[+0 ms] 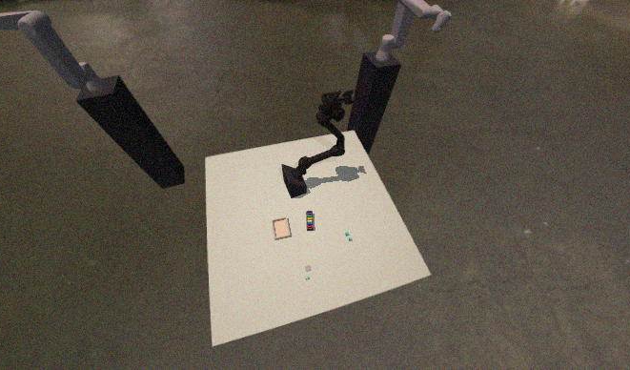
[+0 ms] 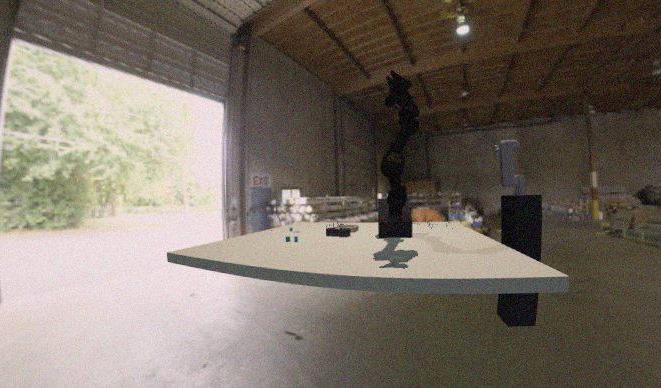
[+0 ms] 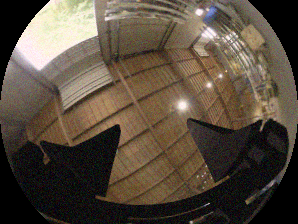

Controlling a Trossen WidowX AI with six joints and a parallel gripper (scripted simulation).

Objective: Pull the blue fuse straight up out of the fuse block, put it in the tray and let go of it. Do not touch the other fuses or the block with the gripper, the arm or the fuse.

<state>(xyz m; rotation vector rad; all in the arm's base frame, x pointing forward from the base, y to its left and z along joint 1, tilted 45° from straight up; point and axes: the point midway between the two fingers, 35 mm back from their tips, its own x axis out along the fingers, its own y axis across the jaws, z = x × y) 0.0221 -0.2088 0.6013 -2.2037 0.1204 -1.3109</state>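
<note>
Right now the blue fuse is 710 mm below my gripper tip, 330 mm ahead of it and 290 mm to the right of it. Round my gripper tip: tray (730 mm below, 480 mm to the right, 300 mm ahead); red fuse (710 mm below, 350 mm ahead, 300 mm to the right).
</note>
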